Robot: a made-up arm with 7 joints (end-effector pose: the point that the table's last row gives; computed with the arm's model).
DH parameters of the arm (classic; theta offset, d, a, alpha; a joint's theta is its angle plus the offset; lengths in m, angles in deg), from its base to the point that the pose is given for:
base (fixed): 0 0 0 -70
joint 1: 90 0 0 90
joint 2: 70 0 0 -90
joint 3: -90 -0.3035 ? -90
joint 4: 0 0 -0.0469 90
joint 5: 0 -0.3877 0 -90
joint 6: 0 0 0 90
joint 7: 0 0 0 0
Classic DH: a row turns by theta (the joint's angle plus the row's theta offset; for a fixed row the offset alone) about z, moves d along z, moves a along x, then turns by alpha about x.
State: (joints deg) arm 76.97 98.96 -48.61 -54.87 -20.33 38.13 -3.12
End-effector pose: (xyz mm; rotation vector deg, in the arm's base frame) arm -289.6 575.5 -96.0 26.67 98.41 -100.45
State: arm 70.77 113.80 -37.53 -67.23 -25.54 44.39 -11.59
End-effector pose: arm -85.7 597.5 -148.1 48.44 92.59 -116.96
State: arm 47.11 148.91 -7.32 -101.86 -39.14 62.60 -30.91
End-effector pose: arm 379.0 304.5 -124.1 -107.18 -48.16 105.09
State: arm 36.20 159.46 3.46 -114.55 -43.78 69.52 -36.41
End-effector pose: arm 419.7 134.2 -71.5 -113.96 -27.45 79.11
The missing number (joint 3, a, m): 0.0341
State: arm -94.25 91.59 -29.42 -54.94 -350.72 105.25 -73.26
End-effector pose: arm 307.7 351.3 453.8 62.01 7.09 -14.84
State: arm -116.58 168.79 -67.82 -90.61 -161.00 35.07 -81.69
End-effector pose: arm -155.0 448.4 270.4 13.79 -147.86 -3.41
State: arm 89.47 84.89 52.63 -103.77 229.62 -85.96 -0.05
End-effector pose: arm 197.0 439.1 -110.7 -49.40 67.90 -155.96
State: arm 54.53 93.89 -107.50 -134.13 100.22 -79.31 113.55
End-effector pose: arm -332.9 12.4 -112.3 -5.11 -17.23 170.37
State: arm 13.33 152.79 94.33 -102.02 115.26 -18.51 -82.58
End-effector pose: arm 82.4 -250.3 426.3 -43.50 121.88 68.92
